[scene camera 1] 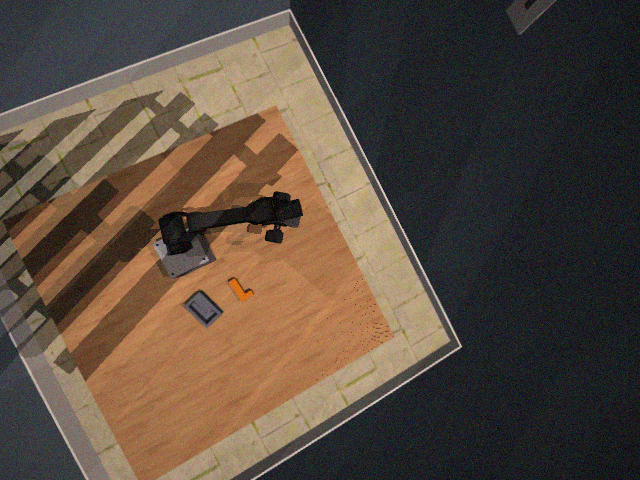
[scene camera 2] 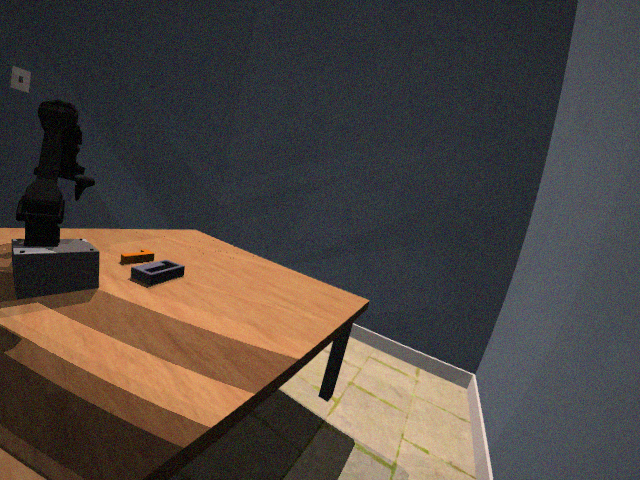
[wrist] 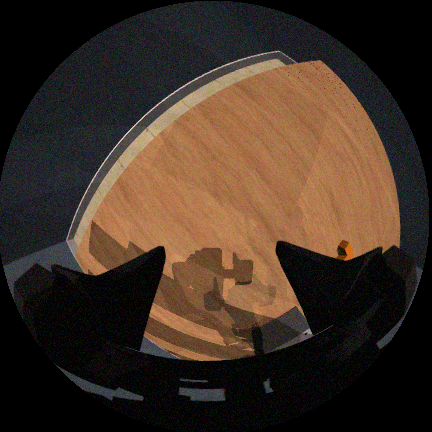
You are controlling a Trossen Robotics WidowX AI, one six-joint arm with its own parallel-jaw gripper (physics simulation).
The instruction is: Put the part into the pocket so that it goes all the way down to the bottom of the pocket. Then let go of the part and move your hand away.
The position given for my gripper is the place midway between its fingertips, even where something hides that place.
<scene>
My gripper (wrist: pixel 221 249) is open and holds nothing. Further things: a dark grey pocket block (scene camera 2: pixel 152 273).
The dark grey pocket block shows as well in scene camera 1 (scene camera 1: pixel 204 309).
</scene>
